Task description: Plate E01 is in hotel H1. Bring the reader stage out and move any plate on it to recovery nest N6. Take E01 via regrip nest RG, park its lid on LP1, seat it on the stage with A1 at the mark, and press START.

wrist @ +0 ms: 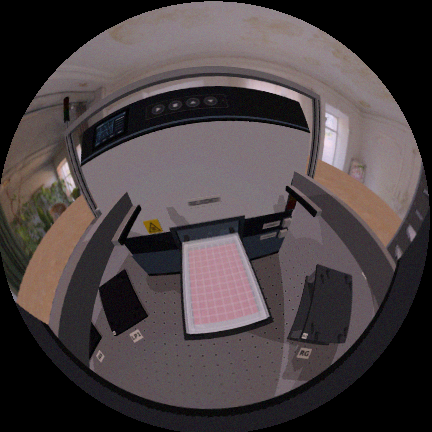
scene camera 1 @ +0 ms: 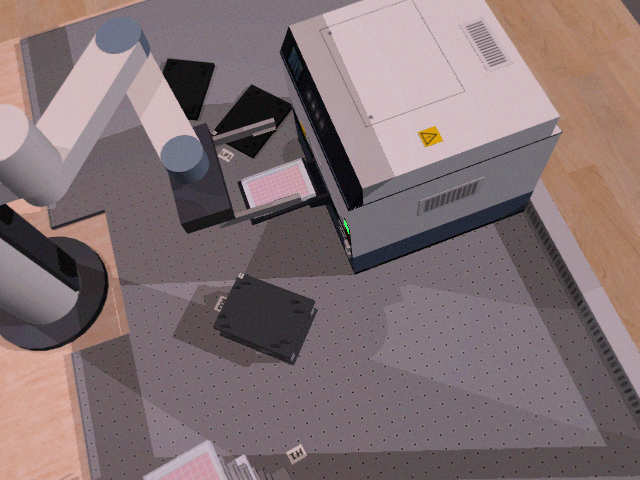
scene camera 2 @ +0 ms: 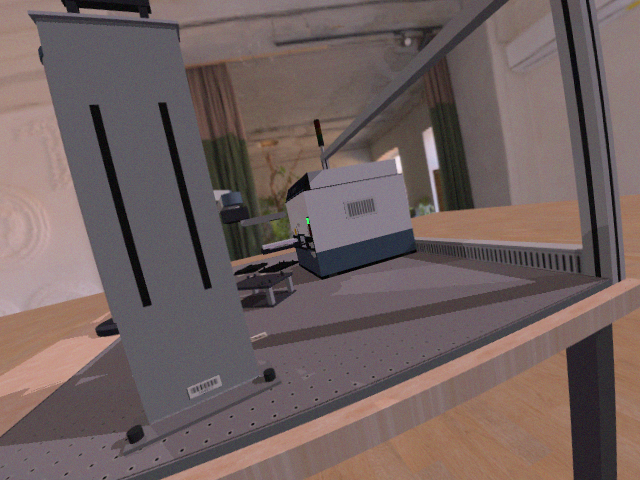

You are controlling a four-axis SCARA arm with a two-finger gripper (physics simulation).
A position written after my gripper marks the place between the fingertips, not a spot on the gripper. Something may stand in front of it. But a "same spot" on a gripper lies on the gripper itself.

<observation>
My gripper shows in the wrist view (pixel 214 184), in scene camera 1 and in scene camera 2. The same spot on my gripper: (scene camera 2: pixel 252 221) is (scene camera 1: pixel 240 219).
</observation>
